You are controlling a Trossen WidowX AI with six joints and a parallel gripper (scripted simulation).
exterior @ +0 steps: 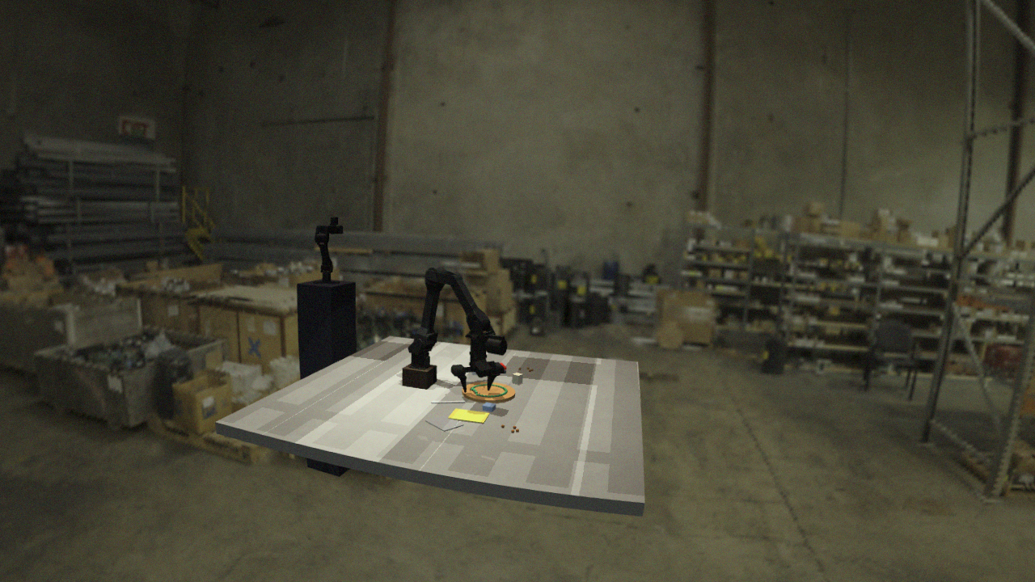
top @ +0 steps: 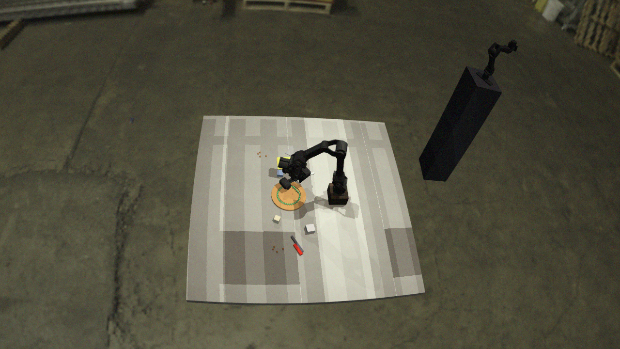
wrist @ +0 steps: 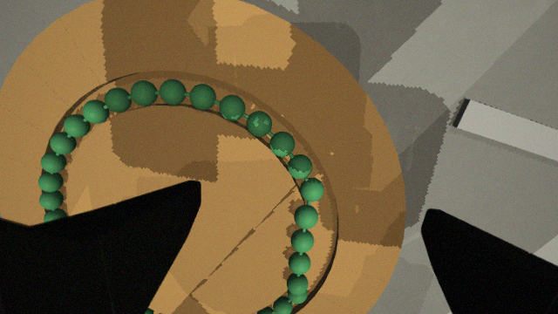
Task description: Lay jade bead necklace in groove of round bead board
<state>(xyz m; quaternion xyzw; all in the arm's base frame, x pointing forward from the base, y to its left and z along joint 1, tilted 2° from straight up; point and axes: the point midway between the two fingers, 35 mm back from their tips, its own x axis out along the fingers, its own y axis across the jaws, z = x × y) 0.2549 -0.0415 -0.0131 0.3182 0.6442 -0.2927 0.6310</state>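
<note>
Right now the white strip is 70 mm behind my gripper tip, 90 mm to the right of it and 20 mm below it. Round my gripper tip: yellow pad 40 mm ahead, 180 mm to the right, 20 mm below; then blue block 80 mm ahead, 90 mm to the right, 10 mm below; then cream cube 90 mm ahead, 230 mm to the left, 10 mm below.
</note>
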